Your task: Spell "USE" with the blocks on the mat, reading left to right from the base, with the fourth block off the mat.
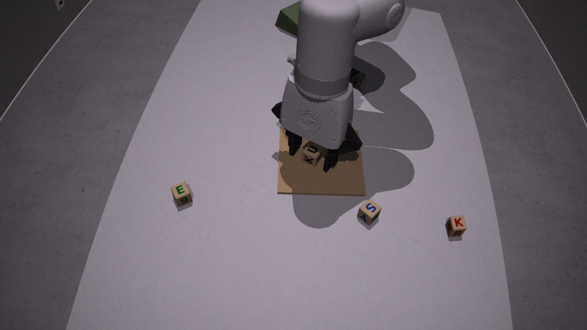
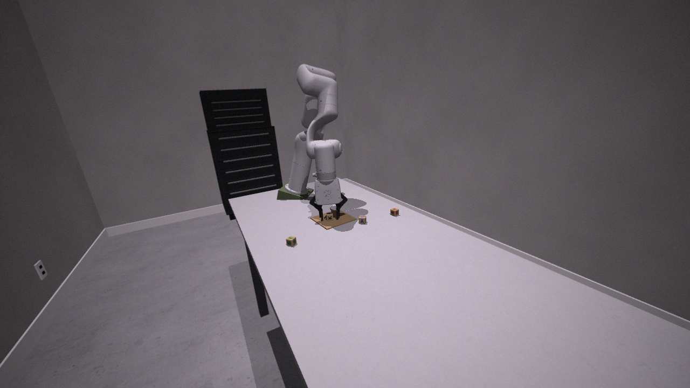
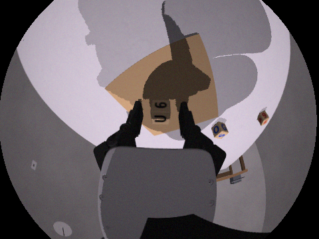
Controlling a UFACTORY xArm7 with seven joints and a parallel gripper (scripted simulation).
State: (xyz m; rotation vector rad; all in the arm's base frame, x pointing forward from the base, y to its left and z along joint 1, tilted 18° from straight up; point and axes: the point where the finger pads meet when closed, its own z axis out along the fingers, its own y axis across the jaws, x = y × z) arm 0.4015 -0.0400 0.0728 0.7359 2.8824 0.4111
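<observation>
My gripper is now 1 cm above the U block. Also, from my hand: tan mat (2 cm to the left, 2 cm below); S block (10 cm ahead, 9 cm to the left, 1 cm below); E block (20 cm to the right, 9 cm ahead, 1 cm below).
</observation>
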